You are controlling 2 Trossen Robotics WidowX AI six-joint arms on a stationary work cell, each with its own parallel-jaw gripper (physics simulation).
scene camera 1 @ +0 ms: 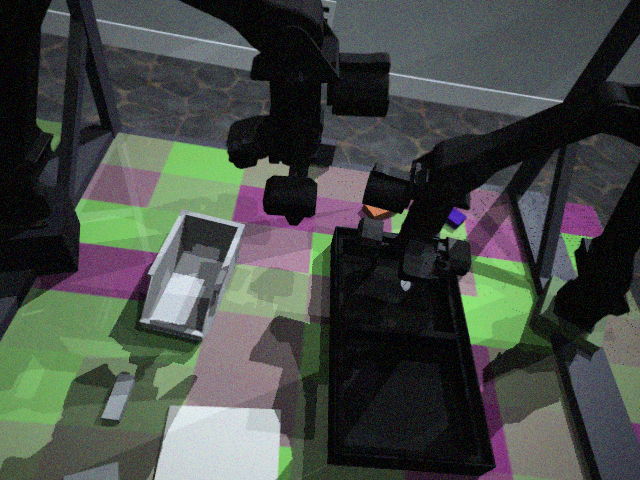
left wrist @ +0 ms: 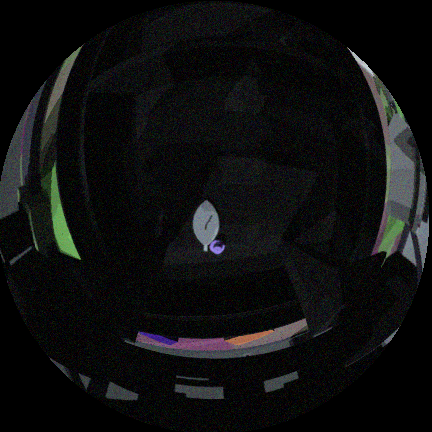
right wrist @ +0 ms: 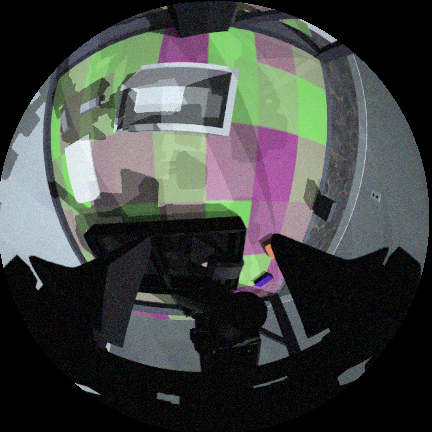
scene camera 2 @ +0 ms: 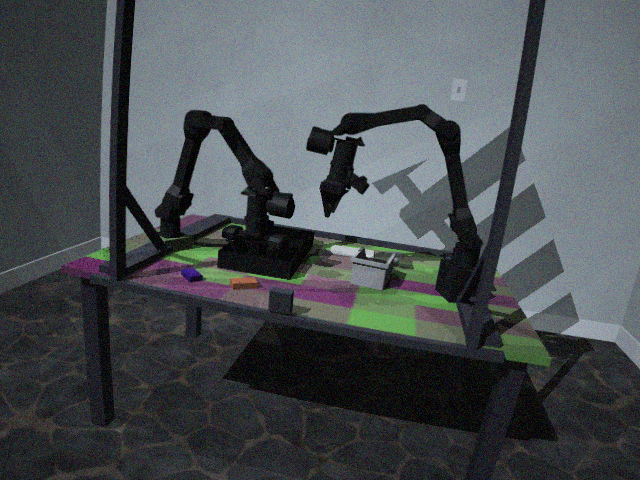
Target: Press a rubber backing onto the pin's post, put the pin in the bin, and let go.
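Seen in the pictures: left gripper, between the fingertips: (scene camera 1: 398, 274) (left wrist: 224, 243); right gripper, between the fingertips: (right wrist: 211, 241) (scene camera 2: 329, 214); left arm's base, origin of its link: (scene camera 1: 575, 309) (left wrist: 25, 225) (right wrist: 201, 315) (scene camera 2: 169, 234); right arm's base, origin of its link: (scene camera 1: 24, 212) (scene camera 2: 464, 265).
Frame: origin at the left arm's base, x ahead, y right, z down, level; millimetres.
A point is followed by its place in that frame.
Observation:
The pin (scene camera 1: 405, 284) {x 262, y -111, z 32 mm} (left wrist: 206, 223) {x 264, y -110, z 32 mm}, pale grey and leaf-shaped, lies in the upper compartment of the black tray (scene camera 1: 333, 387) {x 273, y -359, z -3 mm} (scene camera 2: 253, 266) {x 326, y -58, z 17 mm} as scene camera 1 shows it. The purple ring-shaped rubber backing (left wrist: 217, 247) {x 276, y -98, z 26 mm} lies separate, beside the pin's lower end in the left wrist view. My left gripper (left wrist: 224, 243) {x 282, y -100, z 33 mm} is open and empty, low over them; its dark fingers barely stand out against the tray. The pale grey bin (scene camera 1: 173, 330) {x 508, y -417, z 6 mm} (scene camera 2: 369, 276) {x 581, y -251, z 6 mm} (right wrist: 230, 102) {x 571, y -244, z -38 mm} stands left of the tray in scene camera 1. My right gripper (scene camera 1: 294, 219) {x 448, y -213, z -141 mm} (scene camera 2: 327, 212) {x 448, y -213, z -141 mm} is open and empty, high above the table.
An orange block (scene camera 1: 376, 210) {x 383, y 5, z 22 mm} (scene camera 2: 244, 283) {x 395, y 36, z 24 mm} and a blue-purple block (scene camera 1: 455, 218) {x 246, y 91, z 23 mm} (scene camera 2: 191, 274) {x 273, y 110, z 24 mm} lie beyond the tray's upper end in scene camera 1. A white sheet (scene camera 1: 219, 444) {x 361, y -495, z 33 mm} and a grey bar (scene camera 1: 118, 396) {x 507, y -522, z 27 mm} lie at the lower left. Dark frame posts flank the table.

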